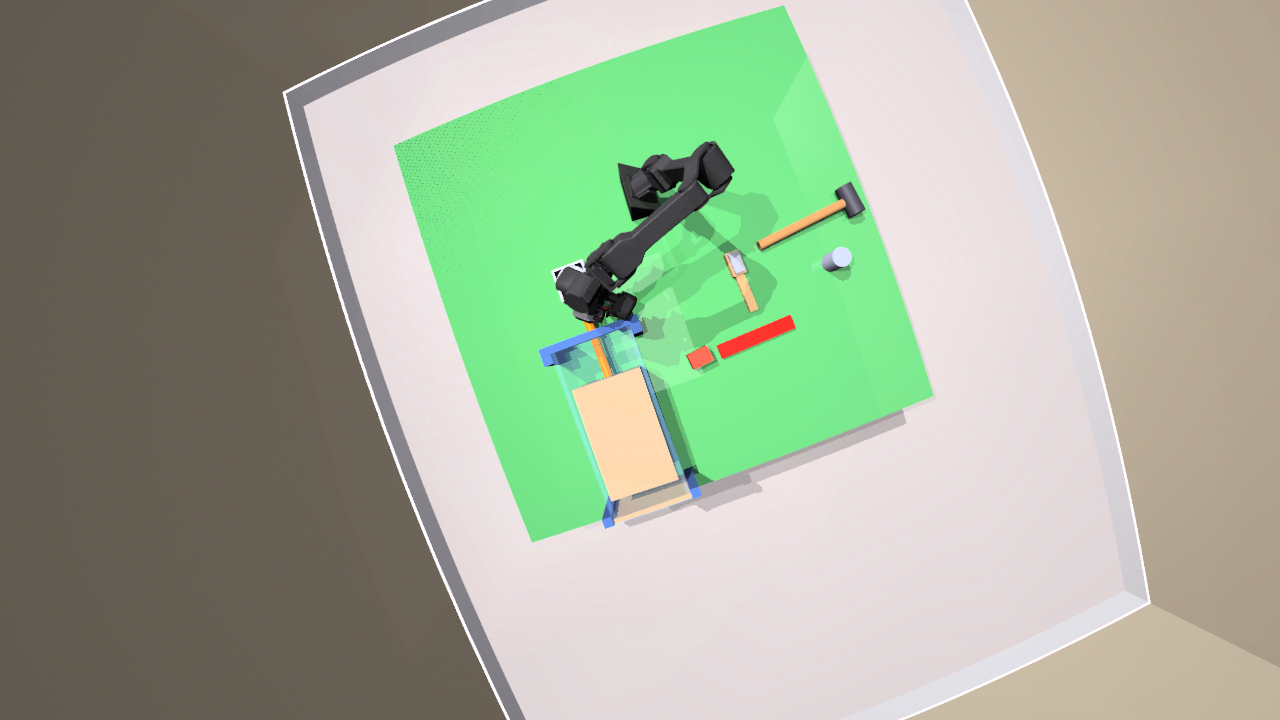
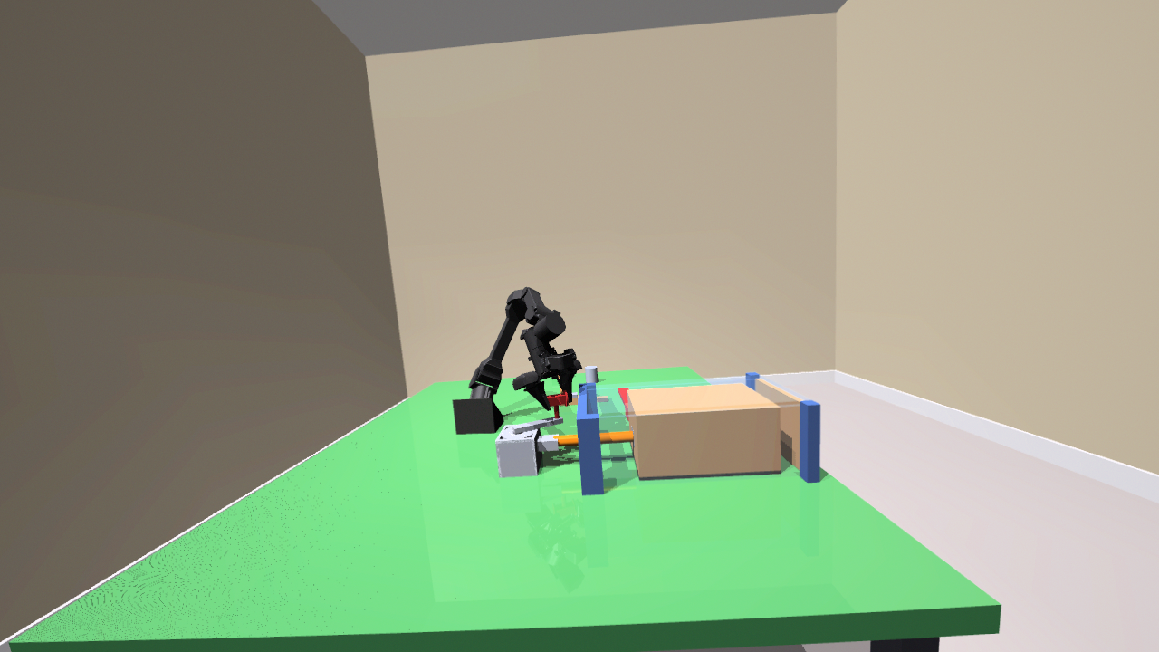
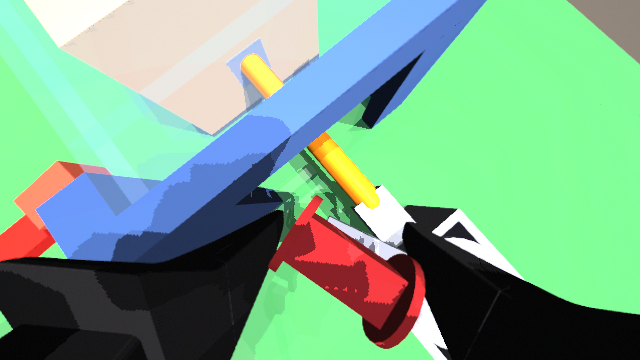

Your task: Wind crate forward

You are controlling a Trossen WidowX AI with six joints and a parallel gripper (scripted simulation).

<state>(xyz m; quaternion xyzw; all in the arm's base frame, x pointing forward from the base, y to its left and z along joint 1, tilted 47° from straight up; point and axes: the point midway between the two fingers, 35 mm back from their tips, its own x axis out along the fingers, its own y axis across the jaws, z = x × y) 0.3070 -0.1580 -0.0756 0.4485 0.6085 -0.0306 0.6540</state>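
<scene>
Right now the red knob is 1 cm behind my gripper tip and 1 cm to the left of it. Also, from my gripper tip: blue steel frame: 6 cm ahead, 2 cm to the right, 3 cm below; winch: 11 cm behind, 6 cm to the right, 10 cm below; winch handle: 4 cm behind, 1 cm to the right, 3 cm below.
</scene>
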